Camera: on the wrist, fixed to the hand. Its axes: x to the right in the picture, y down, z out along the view.
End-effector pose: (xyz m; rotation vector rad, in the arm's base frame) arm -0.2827 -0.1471 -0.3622 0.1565 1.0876 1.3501
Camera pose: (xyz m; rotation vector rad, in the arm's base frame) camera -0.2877 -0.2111 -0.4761 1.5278 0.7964 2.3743
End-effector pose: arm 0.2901 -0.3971 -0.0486 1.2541 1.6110 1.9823
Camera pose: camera 0.1870 -0.4228 -0.1248 -2.0705 -0.3890 -1.2400
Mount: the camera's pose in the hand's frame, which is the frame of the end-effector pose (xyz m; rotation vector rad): 0.0085 -0.0895 -0.0949 0.2271 -0.2828 1.5232
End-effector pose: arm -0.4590 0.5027 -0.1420 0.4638 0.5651 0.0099
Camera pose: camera -0.5114 0.4635 -0.2552 1.0060 -0.1762 1.3228
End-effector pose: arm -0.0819 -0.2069 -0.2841 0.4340 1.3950 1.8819
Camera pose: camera -0.1172 -0.2526 -0.4014 -1.7562 -0.8361 -1.9606
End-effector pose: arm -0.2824 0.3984 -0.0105 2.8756 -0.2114 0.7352
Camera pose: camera -0.3031 0.5034 0.0646 -1.8662 1.9283 -0.3211
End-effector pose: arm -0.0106 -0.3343 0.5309 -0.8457 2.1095 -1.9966
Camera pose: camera -0.0324 -0.2521 0.6302 0.4659 1.4084 -1.0683
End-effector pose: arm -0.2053 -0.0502 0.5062 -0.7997 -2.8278 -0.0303
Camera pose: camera -0.2411 -0.1292 0.6040 2.6123 1.5766 -0.6053
